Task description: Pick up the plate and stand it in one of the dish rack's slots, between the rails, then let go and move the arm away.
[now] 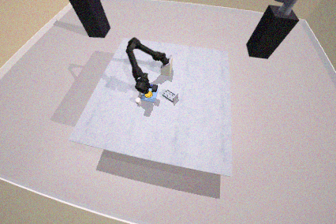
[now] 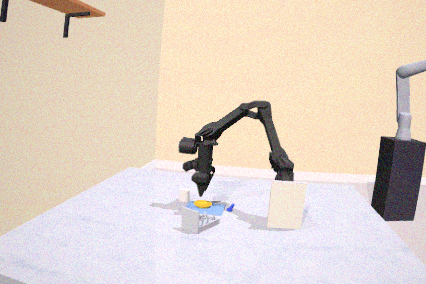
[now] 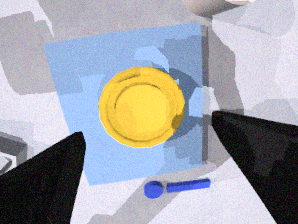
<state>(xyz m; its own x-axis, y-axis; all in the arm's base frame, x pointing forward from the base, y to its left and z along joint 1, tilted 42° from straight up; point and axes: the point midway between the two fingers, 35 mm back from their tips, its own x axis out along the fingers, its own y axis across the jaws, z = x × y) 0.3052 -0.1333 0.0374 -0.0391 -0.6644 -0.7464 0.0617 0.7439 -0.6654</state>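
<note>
My gripper tip is 40 mm above the yellow plate. Round my gripper tip: grey dish rack 20 mm behind, 200 mm to the left, 40 mm below; then small white cup 80 mm ahead, 70 mm to the right, 30 mm below; then flat blue sheet 10 mm behind, 10 mm to the left, 60 mm below.
</note>
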